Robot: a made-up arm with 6 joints.
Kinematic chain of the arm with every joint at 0, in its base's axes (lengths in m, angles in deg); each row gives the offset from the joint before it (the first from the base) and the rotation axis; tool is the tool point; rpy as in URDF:
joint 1: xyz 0 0 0.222 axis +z
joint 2: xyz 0 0 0 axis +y
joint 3: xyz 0.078 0 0.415 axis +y
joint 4: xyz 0.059 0 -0.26 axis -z
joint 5: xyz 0 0 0 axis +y
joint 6: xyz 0.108 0 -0.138 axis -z
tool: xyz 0 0 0 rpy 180 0 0
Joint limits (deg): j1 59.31..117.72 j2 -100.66..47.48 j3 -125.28..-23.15 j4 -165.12..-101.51 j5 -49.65..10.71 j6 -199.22..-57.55
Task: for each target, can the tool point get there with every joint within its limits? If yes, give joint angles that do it. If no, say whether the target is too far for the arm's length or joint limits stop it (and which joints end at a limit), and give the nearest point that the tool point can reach.
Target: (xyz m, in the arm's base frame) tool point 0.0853 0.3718 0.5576
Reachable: yes | joints 67.04 -7.72 -79.77 -152.84 -18.14 -147.62
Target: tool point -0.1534 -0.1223 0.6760
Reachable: yes | joints 77.24 -78.21 -60.75 -110.38 -10.24 -127.92
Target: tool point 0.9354 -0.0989 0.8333
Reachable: no: too far | nearest point 0.2144 -0.4525 0.8071 | short by 0.803 m
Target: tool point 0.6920 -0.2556 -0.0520
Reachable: no: joint limits stop it (at a limit: joint 1, joint 2, joint 3, joint 4, joint 5) | nearest point 0.0249 -0.1440 0.2789 | short by 0.753 m
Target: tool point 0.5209 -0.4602 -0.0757
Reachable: no: joint limits stop it (at a limit: joint 1, joint 2, joint 3, joint 4, joint 5) | nearest point 0.1416 -0.6383 0.3903 | short by 0.627 m
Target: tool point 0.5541 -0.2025 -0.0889
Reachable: no: joint limits stop it (at a limit: joint 1, joint 2, joint 4, joint 5) | nearest point 0.0752 0.1672 0.0681 | short by 0.625 m
